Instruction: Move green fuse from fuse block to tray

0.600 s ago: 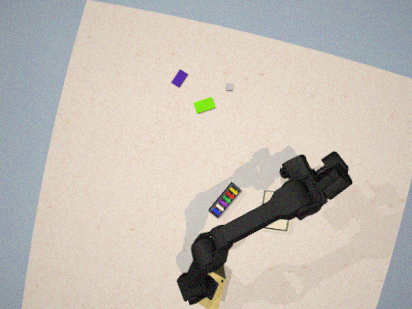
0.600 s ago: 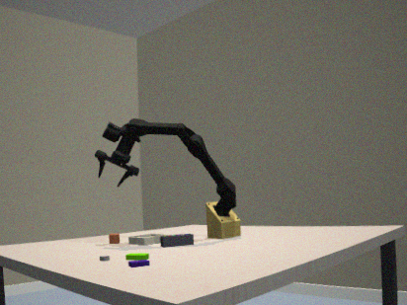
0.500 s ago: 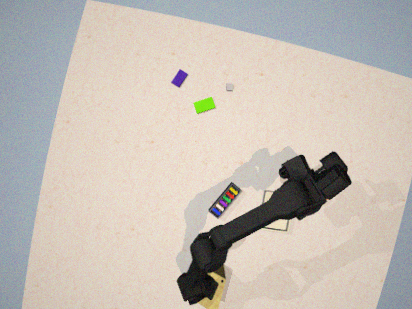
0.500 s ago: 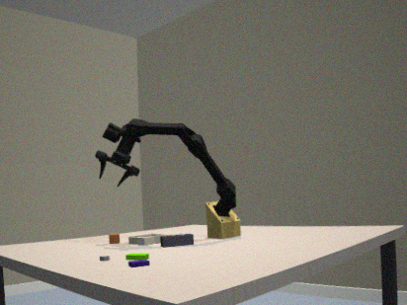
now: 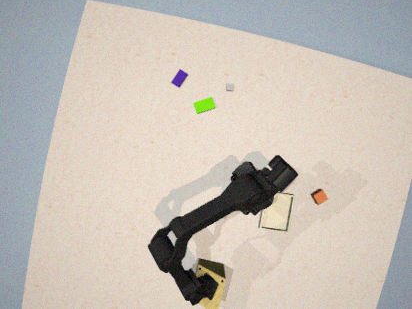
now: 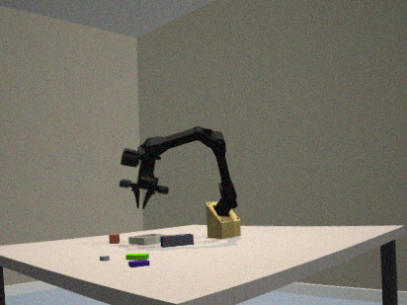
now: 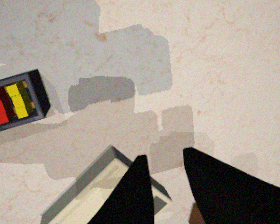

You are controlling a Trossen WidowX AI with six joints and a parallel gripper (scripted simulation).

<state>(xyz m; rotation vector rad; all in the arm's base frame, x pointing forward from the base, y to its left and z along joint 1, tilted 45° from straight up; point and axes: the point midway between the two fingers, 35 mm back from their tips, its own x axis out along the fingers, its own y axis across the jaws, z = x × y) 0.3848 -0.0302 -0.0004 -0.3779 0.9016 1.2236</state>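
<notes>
Right now the green fuse is 110 mm behind my gripper tip, 60 mm to the left of it and 120 mm below it. From my gripper tip the other things lie so: purple fuse 120 mm behind, 70 mm to the left, 120 mm below; then red fuse 90 mm behind, 60 mm to the left, 120 mm below; then yellow fuse 70 mm behind, 50 mm to the left, 120 mm below.
</notes>
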